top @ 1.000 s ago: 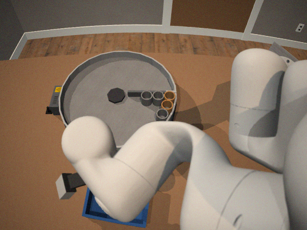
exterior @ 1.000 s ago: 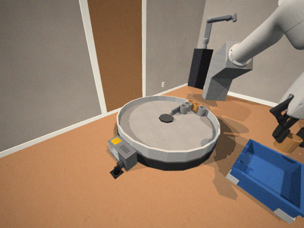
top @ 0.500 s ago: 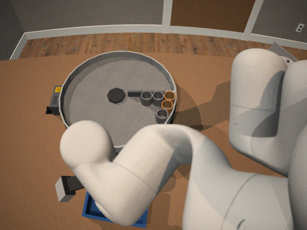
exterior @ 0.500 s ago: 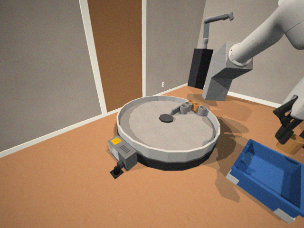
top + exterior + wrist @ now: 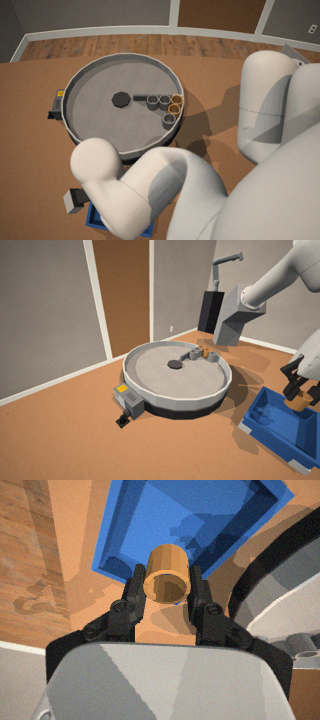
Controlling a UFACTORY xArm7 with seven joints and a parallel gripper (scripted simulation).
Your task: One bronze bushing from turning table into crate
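Right now the blue crate is 10 cm below my hand.
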